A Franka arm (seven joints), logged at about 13 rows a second.
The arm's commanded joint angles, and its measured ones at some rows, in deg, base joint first. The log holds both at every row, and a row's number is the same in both.
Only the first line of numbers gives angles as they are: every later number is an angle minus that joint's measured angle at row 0.
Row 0, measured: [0.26 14.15 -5.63 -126.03 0.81 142.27 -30.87]
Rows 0 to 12, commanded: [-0.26 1.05 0.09 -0.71 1.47 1.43 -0.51]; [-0.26 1.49 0.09 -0.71 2.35 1.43 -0.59]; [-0.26 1.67 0.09 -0.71 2.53 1.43 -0.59]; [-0.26 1.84 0.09 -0.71 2.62 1.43 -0.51]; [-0.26 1.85 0.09 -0.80 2.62 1.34 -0.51]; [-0.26 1.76 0.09 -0.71 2.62 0.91 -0.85]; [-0.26 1.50 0.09 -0.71 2.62 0.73 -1.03]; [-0.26 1.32 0.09 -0.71 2.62 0.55 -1.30]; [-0.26 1.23 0.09 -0.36 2.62 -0.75 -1.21]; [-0.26 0.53 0.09 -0.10 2.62 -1.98 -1.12]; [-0.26 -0.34 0.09 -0.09 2.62 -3.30 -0.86]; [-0.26 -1.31 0.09 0.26 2.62 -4.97 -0.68]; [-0.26 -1.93 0.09 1.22 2.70 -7.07 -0.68]
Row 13, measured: [0.00 0.84 0.00 0.49 1.60 -3.22 0.00]
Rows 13 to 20, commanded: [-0.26 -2.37 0.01 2.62 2.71 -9.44 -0.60]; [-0.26 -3.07 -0.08 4.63 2.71 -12.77 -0.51]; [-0.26 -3.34 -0.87 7.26 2.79 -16.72 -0.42]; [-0.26 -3.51 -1.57 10.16 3.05 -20.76 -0.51]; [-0.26 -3.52 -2.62 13.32 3.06 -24.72 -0.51]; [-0.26 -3.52 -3.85 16.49 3.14 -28.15 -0.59]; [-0.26 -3.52 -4.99 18.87 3.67 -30.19 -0.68]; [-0.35 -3.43 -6.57 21.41 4.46 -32.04 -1.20]
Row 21, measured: [-0.06 -3.86 -4.55 16.58 2.65 -27.98 0.01]
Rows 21 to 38, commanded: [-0.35 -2.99 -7.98 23.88 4.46 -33.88 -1.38]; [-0.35 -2.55 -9.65 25.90 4.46 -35.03 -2.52]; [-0.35 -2.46 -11.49 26.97 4.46 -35.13 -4.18]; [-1.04 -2.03 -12.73 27.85 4.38 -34.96 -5.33]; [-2.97 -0.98 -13.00 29.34 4.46 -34.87 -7.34]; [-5.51 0.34 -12.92 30.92 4.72 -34.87 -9.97]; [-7.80 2.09 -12.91 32.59 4.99 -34.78 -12.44]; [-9.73 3.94 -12.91 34.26 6.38 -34.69 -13.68]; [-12.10 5.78 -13.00 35.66 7.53 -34.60 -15.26]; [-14.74 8.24 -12.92 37.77 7.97 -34.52 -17.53]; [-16.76 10.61 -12.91 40.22 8.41 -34.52 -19.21]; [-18.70 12.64 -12.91 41.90 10.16 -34.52 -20.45]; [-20.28 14.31 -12.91 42.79 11.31 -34.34 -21.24]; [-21.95 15.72 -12.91 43.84 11.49 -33.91 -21.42]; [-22.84 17.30 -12.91 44.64 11.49 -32.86 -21.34]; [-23.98 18.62 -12.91 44.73 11.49 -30.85 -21.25]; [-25.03 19.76 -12.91 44.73 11.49 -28.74 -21.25]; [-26.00 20.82 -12.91 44.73 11.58 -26.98 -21.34]
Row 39, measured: [-23.87 18.01 -13.32 42.19 10.43 -28.76 -20.46]
